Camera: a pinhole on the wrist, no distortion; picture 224 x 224 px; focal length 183.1 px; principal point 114.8 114.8 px. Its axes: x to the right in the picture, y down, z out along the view. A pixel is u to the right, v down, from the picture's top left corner.
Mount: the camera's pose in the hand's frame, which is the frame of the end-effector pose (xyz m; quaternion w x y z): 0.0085 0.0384 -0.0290 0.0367 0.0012 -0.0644 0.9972
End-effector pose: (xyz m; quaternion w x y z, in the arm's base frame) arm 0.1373 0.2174 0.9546 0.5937 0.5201 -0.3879 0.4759
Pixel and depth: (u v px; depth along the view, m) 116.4 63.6 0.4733
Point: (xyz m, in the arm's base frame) 0.0509 -0.2312 1.0663
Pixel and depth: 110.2 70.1 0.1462
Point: 0.0921 0.1011 1.0010
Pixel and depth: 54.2 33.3 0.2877
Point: 0.0570 -0.0322 1.1349
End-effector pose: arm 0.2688 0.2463 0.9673 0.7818 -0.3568 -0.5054 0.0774
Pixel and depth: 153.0 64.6 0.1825
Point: 0.1382 0.3591 0.9425
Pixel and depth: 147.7 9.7 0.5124
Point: -0.1341 0.6624 0.8705
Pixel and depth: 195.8 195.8 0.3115
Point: -0.0511 0.2115 1.0076
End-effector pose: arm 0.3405 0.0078 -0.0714 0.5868 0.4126 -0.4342 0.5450
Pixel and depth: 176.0 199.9 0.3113
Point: 0.4585 -0.2819 -0.1012
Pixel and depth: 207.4 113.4 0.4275
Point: 0.3082 -0.4305 -0.1586
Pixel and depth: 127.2 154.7 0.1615
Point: 0.3491 -0.1161 -0.0409
